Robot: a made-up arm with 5 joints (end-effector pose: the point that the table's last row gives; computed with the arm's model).
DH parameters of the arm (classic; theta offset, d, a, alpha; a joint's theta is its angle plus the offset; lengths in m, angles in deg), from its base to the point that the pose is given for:
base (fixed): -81.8 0 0.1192 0
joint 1: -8.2 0.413 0.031 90
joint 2: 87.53 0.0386 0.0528 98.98
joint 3: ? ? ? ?
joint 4: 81.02 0.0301 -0.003 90
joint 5: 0 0.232 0.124 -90
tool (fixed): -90 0.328 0 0
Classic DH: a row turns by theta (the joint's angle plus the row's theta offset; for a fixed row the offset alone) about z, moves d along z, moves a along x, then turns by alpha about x.
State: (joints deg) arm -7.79 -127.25 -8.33 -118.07 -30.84
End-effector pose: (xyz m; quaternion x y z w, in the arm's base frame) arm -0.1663 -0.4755 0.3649 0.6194 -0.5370 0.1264 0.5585
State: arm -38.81 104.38 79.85 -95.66 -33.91
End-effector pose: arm -0.3506 -0.0673 0.3424 -0.6858 0.0794 0.7126 0.1247
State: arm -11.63 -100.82 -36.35 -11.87 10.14
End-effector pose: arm -0.0907 -0.6060 0.1827 -0.1769 0.6380 -0.7388 0.1257
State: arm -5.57 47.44 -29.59 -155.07 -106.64
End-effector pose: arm -0.0420 -0.1574 0.1739 -0.9077 0.1573 0.3051 0.2414
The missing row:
joint 3: 89.62 0.1611 0.0239 92.44
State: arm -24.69 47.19 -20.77 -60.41 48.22
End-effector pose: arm 0.2440 0.1277 0.5488 0.2920 0.6611 0.3751 0.5805
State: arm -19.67 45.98 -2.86 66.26 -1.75
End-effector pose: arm 0.0109 -0.1574 0.9993 -0.2908 -0.2596 -0.8513 0.3511
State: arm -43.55 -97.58 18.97 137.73 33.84
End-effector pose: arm -0.2851 -0.3684 -0.0402 0.8342 -0.2576 -0.4675 0.1385
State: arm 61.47 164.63 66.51 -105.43 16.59
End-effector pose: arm -0.1761 -0.4273 0.1675 0.8749 -0.0535 -0.3781 0.2978
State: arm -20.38 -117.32 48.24 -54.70 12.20
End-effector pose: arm -0.4441 -0.1299 0.3094 0.1102 -0.8168 0.2058 0.5276
